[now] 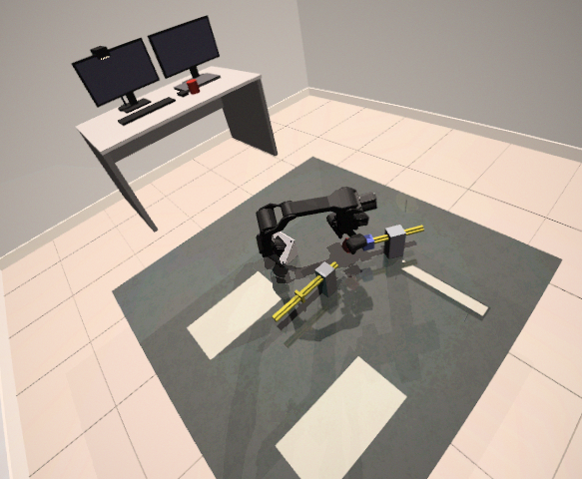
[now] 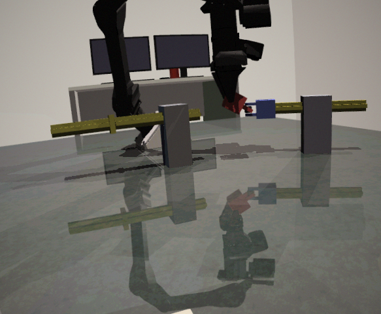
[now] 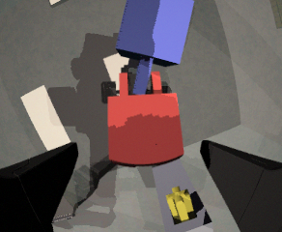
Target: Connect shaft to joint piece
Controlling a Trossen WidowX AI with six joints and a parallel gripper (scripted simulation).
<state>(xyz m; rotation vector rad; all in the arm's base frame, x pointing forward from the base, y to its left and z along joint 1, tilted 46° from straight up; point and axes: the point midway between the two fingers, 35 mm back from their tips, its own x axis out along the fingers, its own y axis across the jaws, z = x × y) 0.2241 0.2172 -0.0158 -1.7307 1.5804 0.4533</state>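
Now: the red joint piece 1 cm ahead of my gripper tip and 2 cm to the left of it.
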